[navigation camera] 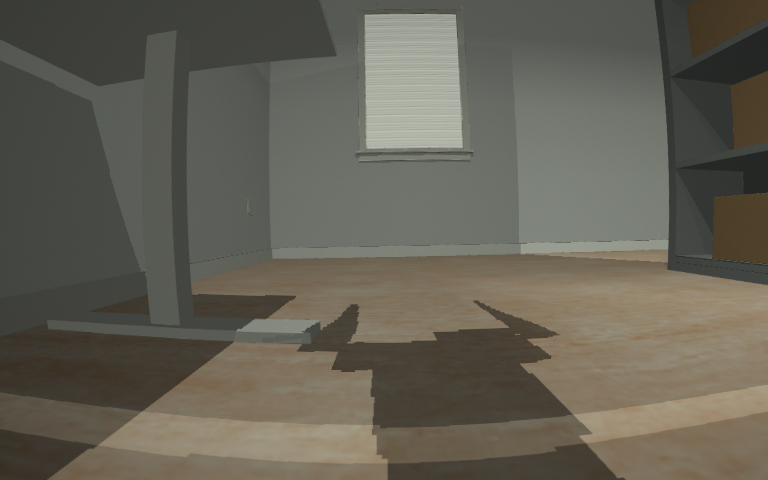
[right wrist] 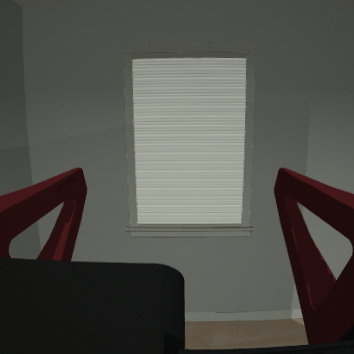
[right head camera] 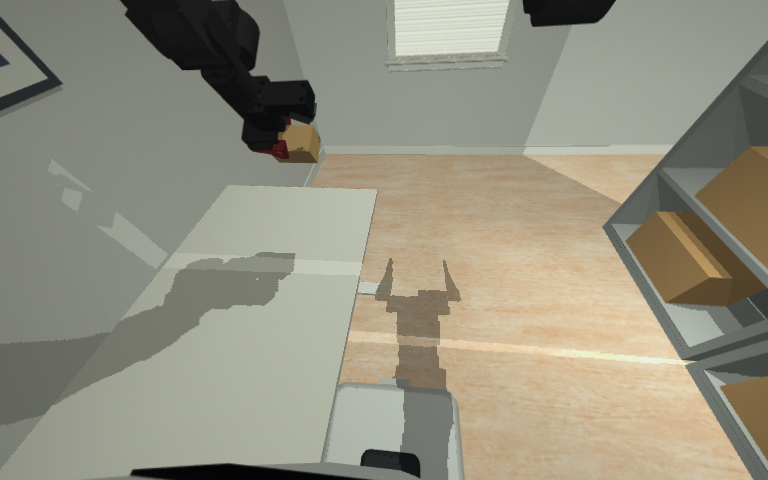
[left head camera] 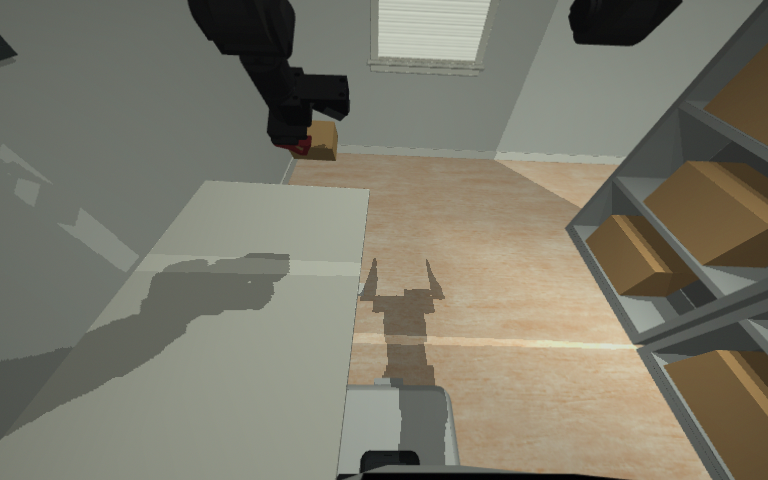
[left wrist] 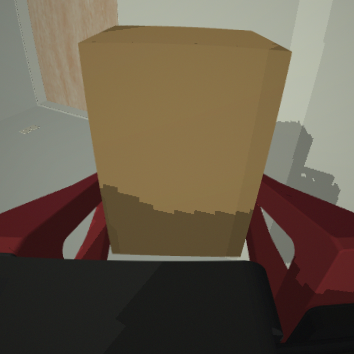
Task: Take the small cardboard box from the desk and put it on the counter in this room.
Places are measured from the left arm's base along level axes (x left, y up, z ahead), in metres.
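Pixels of known places: left gripper, fingertip midpoint: [right head camera: 287, 145] [left head camera: 304, 140] [left wrist: 178, 176]; right gripper, fingertip midpoint: [right wrist: 179, 178].
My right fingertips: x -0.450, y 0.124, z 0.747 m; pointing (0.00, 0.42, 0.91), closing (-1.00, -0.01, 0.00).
Observation:
Behind a point stands the place of what it marks.
The small cardboard box [left head camera: 322, 138] @(z 0.581, x -0.046, y -0.191 m) [right head camera: 301, 142] @(z 0.580, x -0.048, y -0.192 m) [left wrist: 185, 135] @(z 0.588, x -0.039, y -0.187 m) is light brown. My left gripper, with red fingers, is shut on it and holds it up in the air, beyond the far end of the desk in the head views. In the left wrist view a finger presses on each side of the box. The desk [left head camera: 271, 226] @(z 0.790, x 0.263, y -0.690 m) [right head camera: 294, 220] @(z 0.830, x 0.219, y -0.690 m) is a long pale top on the left in both head views, with arm shadows across it. My right gripper [right wrist: 179, 178] @(z 0.747, x -0.450, y 0.124 m) is open and empty in the right wrist view, facing the window. I cannot make out a counter in these views.
A grey shelf unit [left head camera: 638, 333] @(z 0.626, x -1.658, y -1.339 m) [right head camera: 684, 346] @(z 0.635, x -1.659, y -1.353 m) [navigation camera: 672, 215] @(z 1.482, x -1.675, y -1.137 m) with several larger cardboard boxes stands on the right. The desk's leg [navigation camera: 161, 181] @(z 0.889, x 0.254, y -1.063 m) and foot stand at the left in the navigation view. A window [left head camera: 433, 31] @(z 2.482, x -0.535, y -0.387 m) [right wrist: 190, 140] @(z 2.481, x -0.522, y 0.047 m) [navigation camera: 413, 82] @(z 2.481, x -0.516, y -0.014 m) is in the far wall.

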